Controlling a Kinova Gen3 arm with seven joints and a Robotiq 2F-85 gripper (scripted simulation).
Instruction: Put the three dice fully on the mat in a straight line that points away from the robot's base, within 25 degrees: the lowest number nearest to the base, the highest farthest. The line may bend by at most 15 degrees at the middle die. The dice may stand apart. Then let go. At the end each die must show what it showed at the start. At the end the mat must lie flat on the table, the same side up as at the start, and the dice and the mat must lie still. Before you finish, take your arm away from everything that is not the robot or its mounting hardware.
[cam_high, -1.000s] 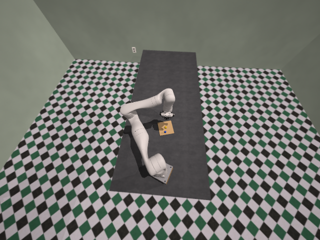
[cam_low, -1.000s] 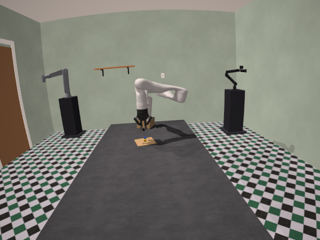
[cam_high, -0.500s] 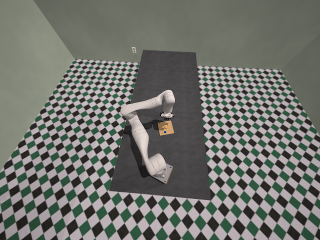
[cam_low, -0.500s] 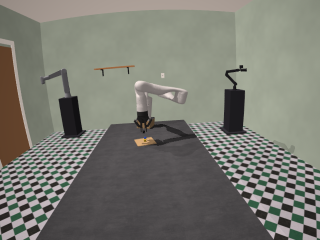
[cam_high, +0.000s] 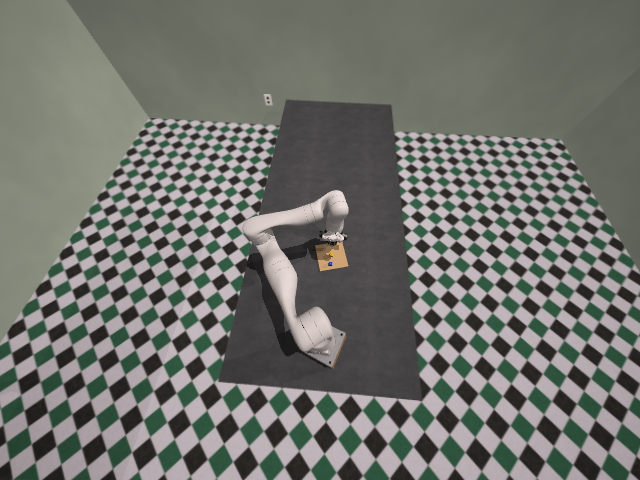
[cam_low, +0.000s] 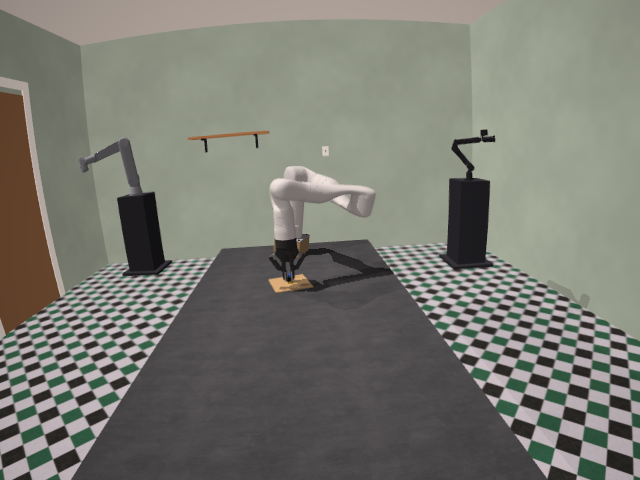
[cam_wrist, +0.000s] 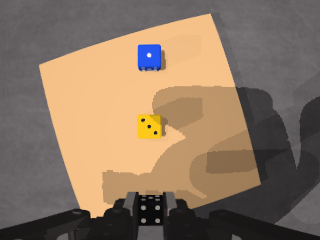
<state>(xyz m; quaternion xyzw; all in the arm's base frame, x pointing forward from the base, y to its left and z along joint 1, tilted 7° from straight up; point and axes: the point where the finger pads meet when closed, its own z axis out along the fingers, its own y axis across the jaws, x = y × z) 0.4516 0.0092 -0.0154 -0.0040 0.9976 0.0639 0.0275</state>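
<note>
The yellow die is 5 cm behind my hand and 4 cm below it. Also, from my hand: black die (1 cm below); then blue die (10 cm behind, 4 cm below); then tan mat (5 cm behind, 5 cm below).
</note>
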